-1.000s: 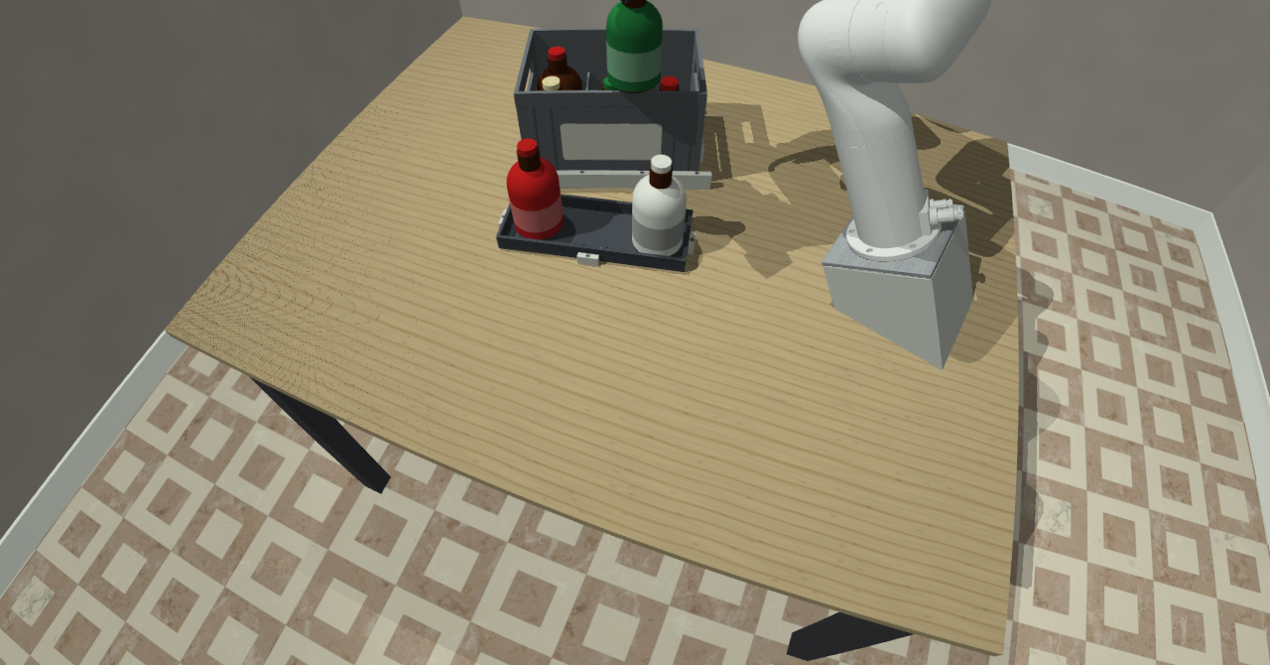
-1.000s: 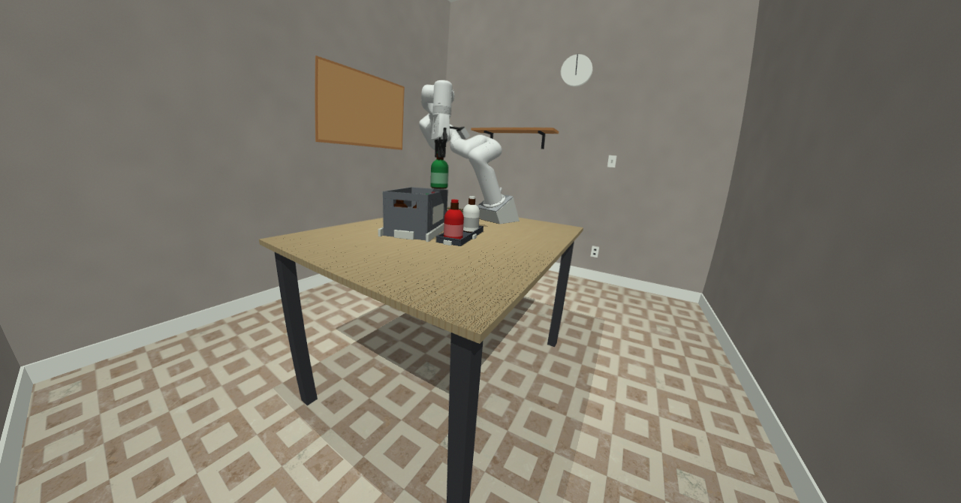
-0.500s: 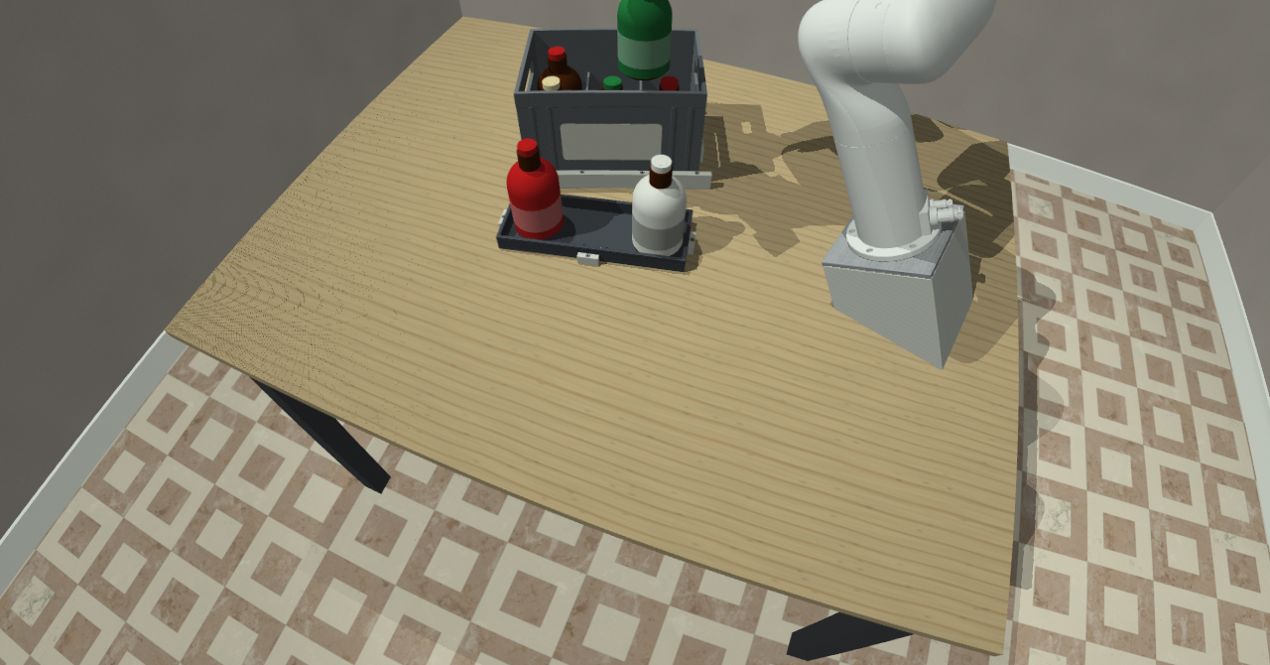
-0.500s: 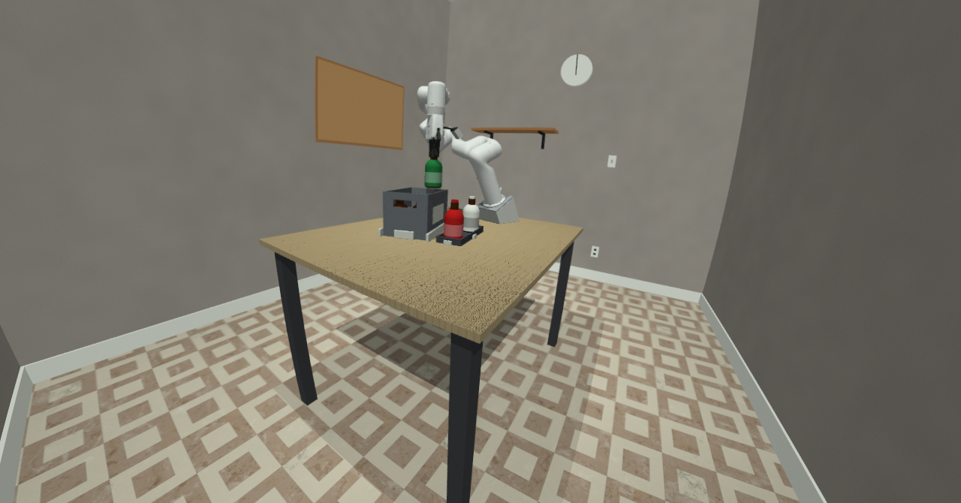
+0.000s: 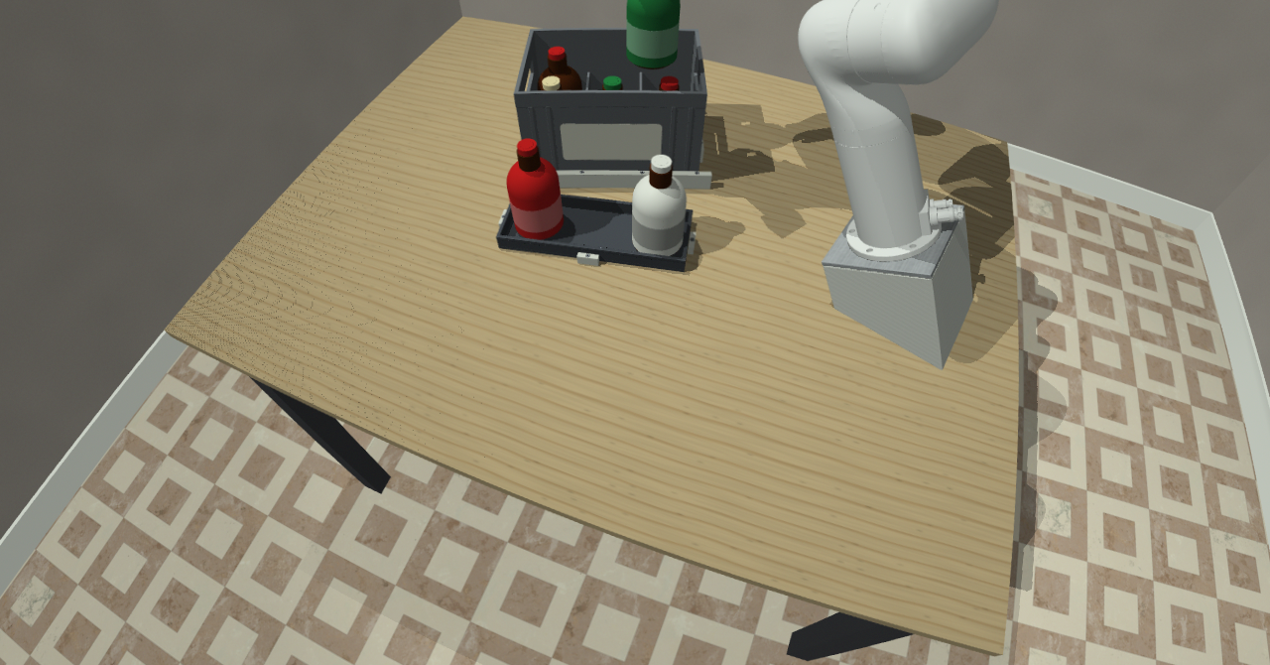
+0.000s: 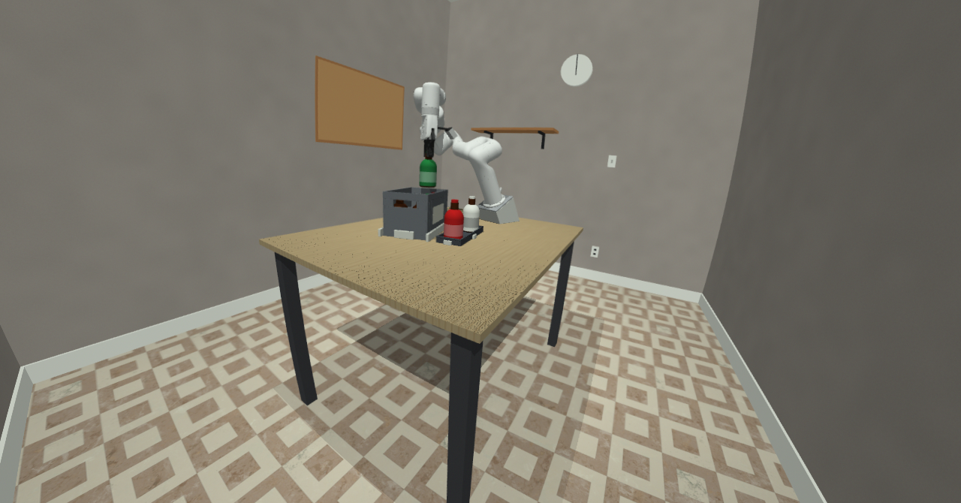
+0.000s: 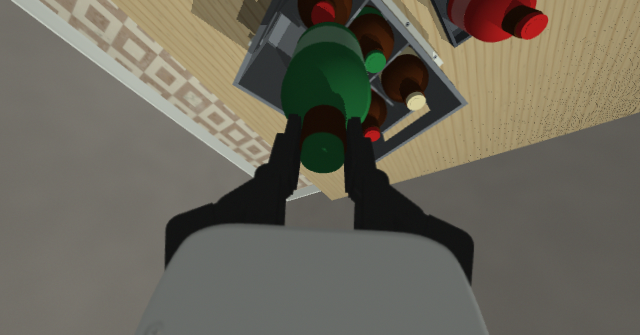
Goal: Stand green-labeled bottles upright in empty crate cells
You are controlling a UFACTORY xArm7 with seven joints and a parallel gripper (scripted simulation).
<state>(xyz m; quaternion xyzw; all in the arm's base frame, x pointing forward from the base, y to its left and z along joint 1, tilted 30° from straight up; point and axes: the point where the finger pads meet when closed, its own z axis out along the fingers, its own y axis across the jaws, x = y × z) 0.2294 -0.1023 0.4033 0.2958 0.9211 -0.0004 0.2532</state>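
My hand is 70 mm above the green-labeled bottle. The rest, counted from my hand: white bottle: 250 mm below, 190 mm to the left, 60 mm behind; dark grey crate: 250 mm below, 60 mm ahead; red bottle: 250 mm below, 210 mm to the left, 110 mm ahead.
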